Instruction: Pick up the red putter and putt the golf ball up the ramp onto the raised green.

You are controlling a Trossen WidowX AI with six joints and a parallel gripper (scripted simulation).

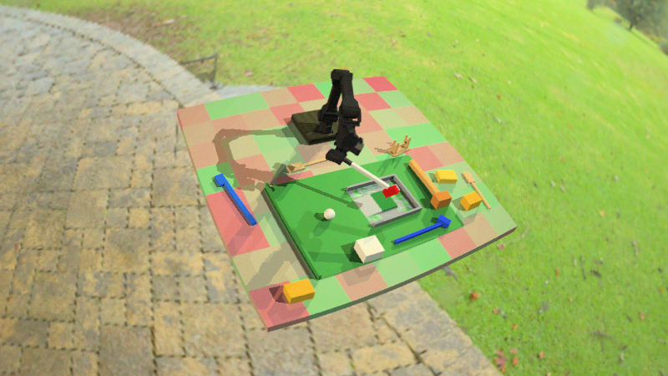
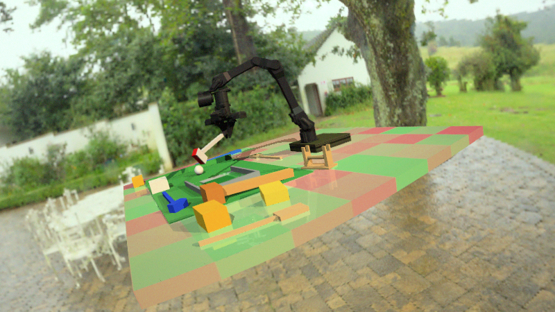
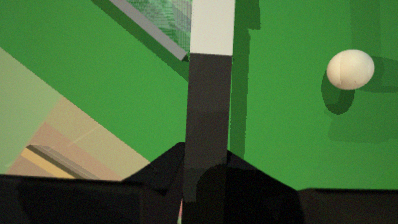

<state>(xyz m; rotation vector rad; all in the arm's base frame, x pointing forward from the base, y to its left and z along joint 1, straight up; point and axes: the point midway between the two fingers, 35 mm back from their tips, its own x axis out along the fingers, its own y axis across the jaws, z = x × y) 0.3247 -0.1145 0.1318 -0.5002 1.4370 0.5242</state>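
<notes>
Right now the red putter is 90 mm ahead of my gripper tip and 80 mm to the left of it. Round my gripper tip: green mat (150 mm ahead, 90 mm to the left, 130 mm below); white golf ball (140 mm ahead, 100 mm to the right, 110 mm below); cream block (350 mm ahead, 40 mm to the right, 110 mm below).
</notes>
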